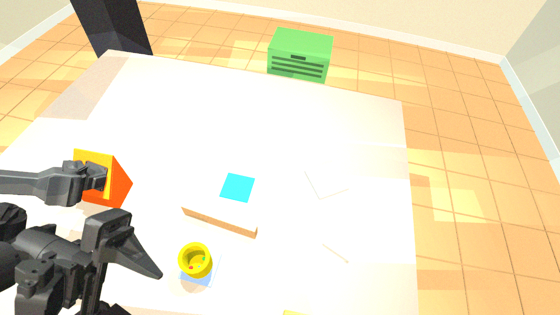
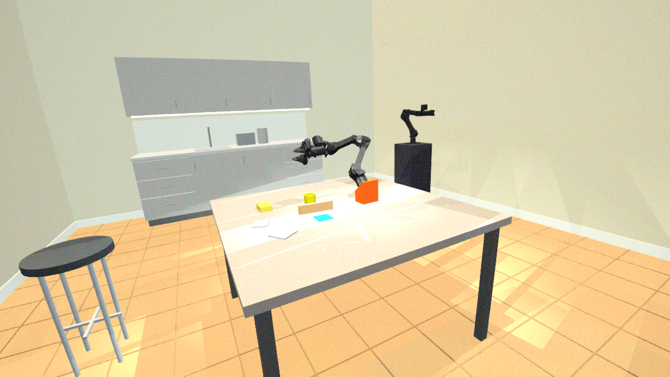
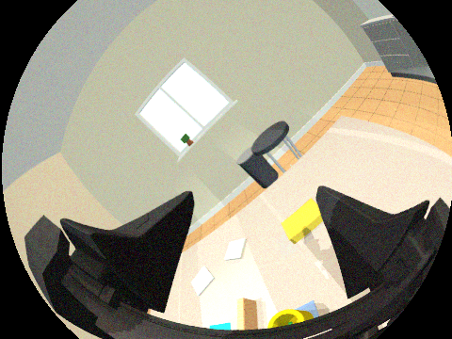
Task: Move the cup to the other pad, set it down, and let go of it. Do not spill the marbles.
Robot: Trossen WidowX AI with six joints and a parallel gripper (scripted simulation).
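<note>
Right now my gripper tip is 60 mm past the yellow cup, 120 mm to the right of it and 270 mm above it. Round my gripper tip: light blue pad 50 mm behind, 120 mm to the left, 310 mm below; cyan pad 40 mm behind, 350 mm to the left, 310 mm below; wooden bar 40 mm behind, 230 mm to the left, 290 mm below.
</note>
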